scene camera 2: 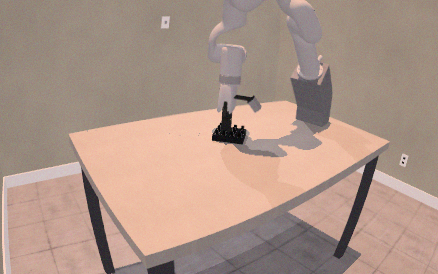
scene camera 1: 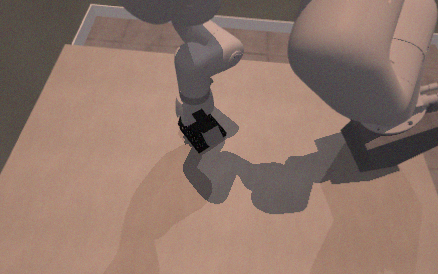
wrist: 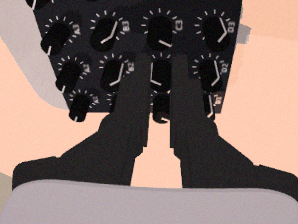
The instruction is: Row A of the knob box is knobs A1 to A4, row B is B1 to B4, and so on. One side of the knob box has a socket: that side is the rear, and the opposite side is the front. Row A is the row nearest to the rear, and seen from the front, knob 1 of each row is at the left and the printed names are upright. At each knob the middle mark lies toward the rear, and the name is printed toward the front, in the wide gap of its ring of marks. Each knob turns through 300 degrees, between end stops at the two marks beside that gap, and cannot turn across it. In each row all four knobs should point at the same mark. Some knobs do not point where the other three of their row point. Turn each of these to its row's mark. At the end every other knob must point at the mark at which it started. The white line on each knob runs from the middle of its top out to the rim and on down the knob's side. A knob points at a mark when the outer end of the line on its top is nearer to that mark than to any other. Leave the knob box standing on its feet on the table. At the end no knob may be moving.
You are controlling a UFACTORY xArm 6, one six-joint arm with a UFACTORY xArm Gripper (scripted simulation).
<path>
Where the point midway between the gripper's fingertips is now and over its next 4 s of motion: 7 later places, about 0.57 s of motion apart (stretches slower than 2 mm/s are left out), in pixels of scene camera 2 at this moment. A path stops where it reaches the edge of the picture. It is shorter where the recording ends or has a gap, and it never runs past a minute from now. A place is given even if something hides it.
The gripper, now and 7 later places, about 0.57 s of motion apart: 225, 130; 226, 129; 226, 121; 227, 116; 227, 117; 226, 121; 226, 126; 226, 127
</path>
